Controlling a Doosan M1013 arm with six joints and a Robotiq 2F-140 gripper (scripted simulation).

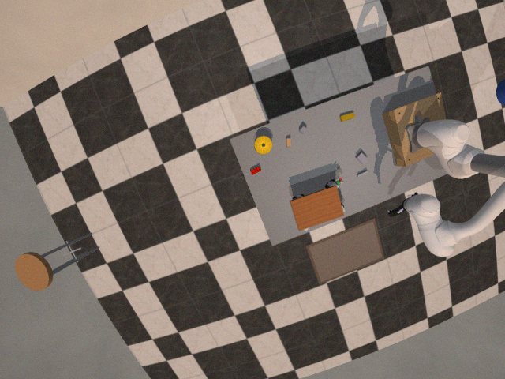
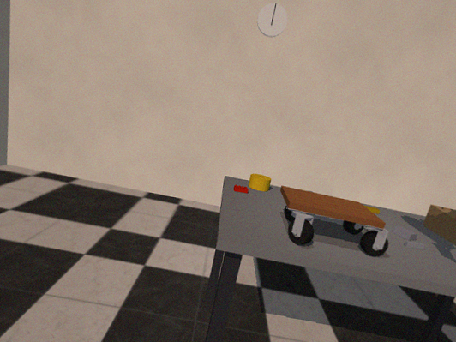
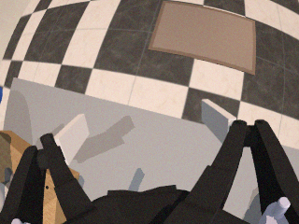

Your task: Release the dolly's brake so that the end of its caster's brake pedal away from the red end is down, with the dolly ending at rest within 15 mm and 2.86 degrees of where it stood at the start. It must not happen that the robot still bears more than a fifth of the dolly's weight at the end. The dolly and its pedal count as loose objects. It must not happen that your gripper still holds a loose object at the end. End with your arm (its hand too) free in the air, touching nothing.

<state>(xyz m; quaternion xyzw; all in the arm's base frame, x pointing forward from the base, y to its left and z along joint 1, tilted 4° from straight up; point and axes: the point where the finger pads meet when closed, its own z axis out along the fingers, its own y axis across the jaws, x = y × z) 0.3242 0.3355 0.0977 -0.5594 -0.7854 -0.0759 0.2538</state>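
The brake pedal is 29 cm ahead of my hand, 27 cm to the right of it and 9 cm below it. The rest, counted from my hand: red block (75 cm ahead, 53 cm to the right, 16 cm below).
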